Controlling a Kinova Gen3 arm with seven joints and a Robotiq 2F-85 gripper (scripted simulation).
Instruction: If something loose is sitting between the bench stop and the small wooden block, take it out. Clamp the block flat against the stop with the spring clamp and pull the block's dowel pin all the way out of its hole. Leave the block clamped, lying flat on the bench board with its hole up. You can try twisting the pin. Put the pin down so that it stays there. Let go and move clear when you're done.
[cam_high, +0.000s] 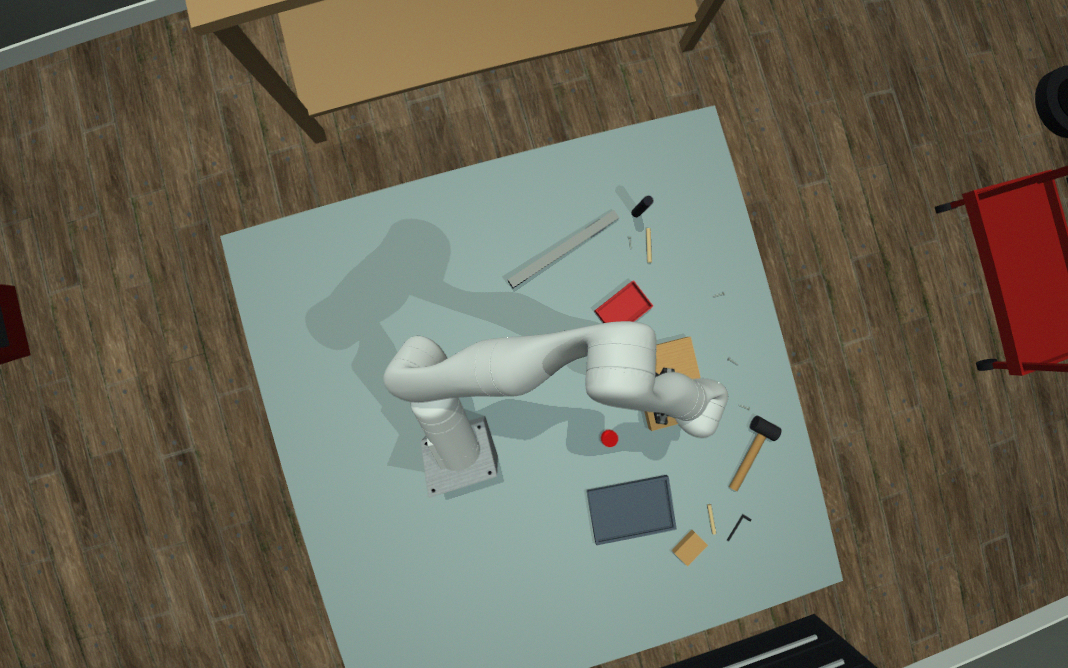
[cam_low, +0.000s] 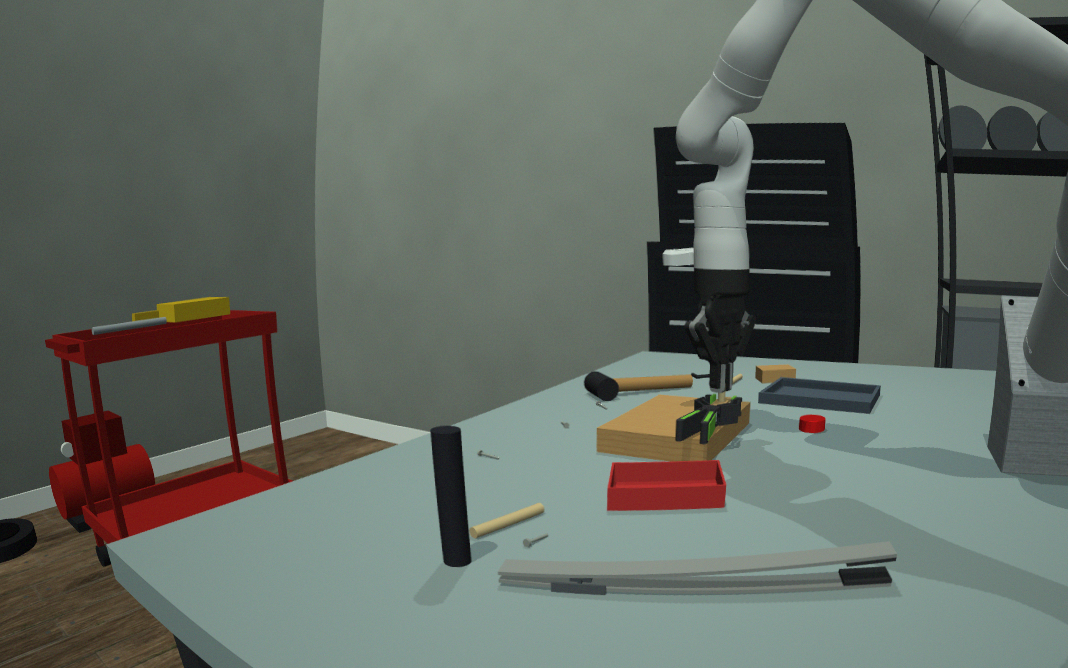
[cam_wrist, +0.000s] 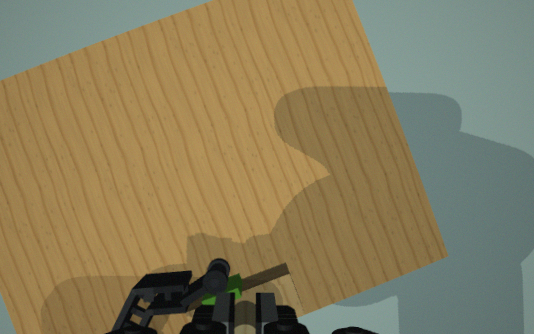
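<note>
My hand is 20 mm above the dowel pin. The rest, counted from my hand: red puck (120 mm behind, 90 mm to the right, 80 mm below); then small wooden block (40 mm below); then wooden bench board (60 mm below, 50 mm ahead).
</note>
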